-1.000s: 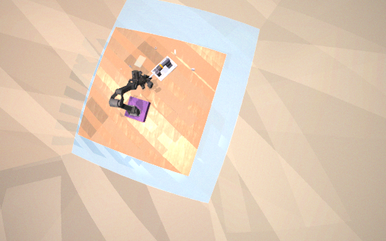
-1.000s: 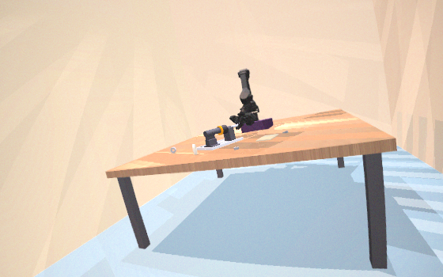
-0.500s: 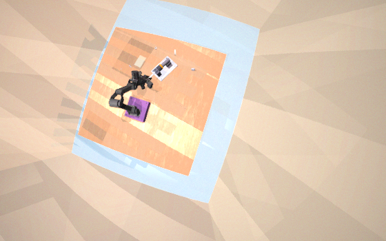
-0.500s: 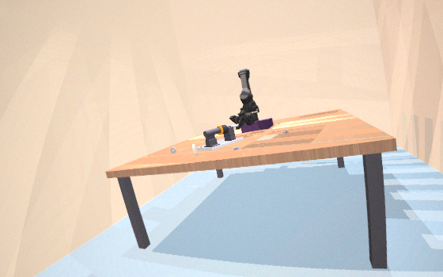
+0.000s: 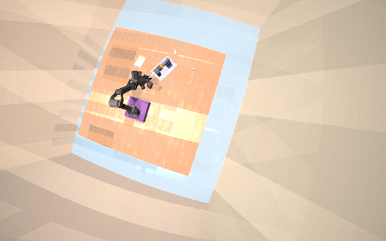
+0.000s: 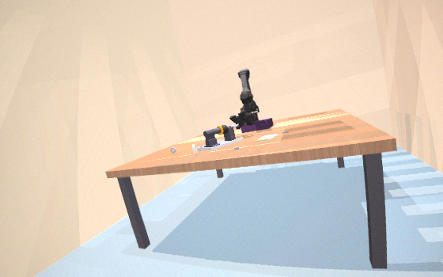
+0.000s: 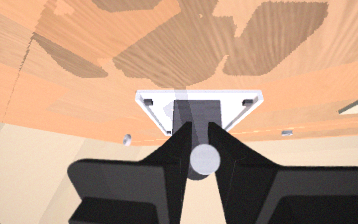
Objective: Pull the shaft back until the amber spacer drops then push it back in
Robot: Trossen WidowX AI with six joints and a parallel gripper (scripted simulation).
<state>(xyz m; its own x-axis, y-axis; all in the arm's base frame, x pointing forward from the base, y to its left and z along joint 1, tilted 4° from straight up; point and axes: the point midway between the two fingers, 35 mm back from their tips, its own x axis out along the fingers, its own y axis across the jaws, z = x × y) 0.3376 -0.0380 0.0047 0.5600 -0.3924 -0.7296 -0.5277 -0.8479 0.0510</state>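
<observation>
The shaft is 40 mm ahead of my gripper tip, 30 mm to the right of it and 20 mm above it. Also, from my gripper tip: white peg 320 mm ahead, 150 mm to the right, 30 mm below; then amber spacer 120 mm ahead, 70 mm to the right, 20 mm above; then flat white sheet 160 mm ahead, 190 mm to the left, 50 mm below.
</observation>
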